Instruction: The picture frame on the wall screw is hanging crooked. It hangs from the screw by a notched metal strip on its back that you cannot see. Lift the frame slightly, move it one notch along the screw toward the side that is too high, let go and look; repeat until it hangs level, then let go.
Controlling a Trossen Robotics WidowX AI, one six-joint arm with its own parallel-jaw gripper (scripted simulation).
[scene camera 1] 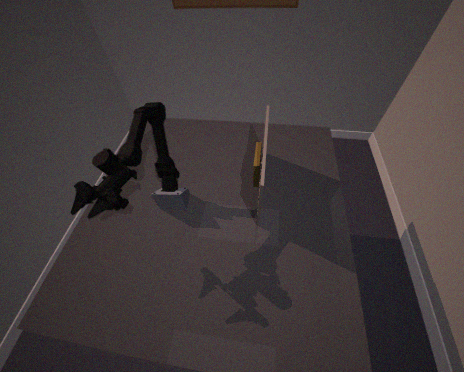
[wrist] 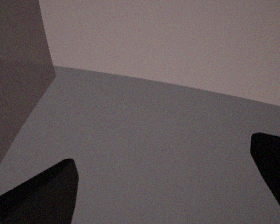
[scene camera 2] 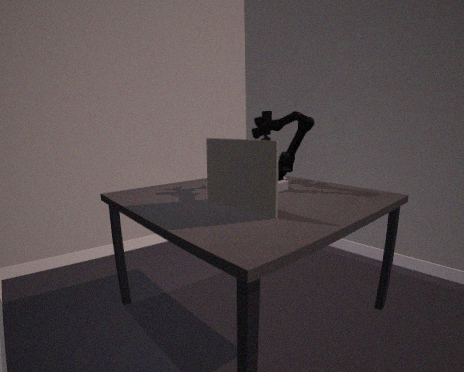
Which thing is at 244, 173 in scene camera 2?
A wall panel.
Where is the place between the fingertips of my gripper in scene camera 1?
80, 216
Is my gripper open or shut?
Open.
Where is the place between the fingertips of my gripper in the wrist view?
166, 157
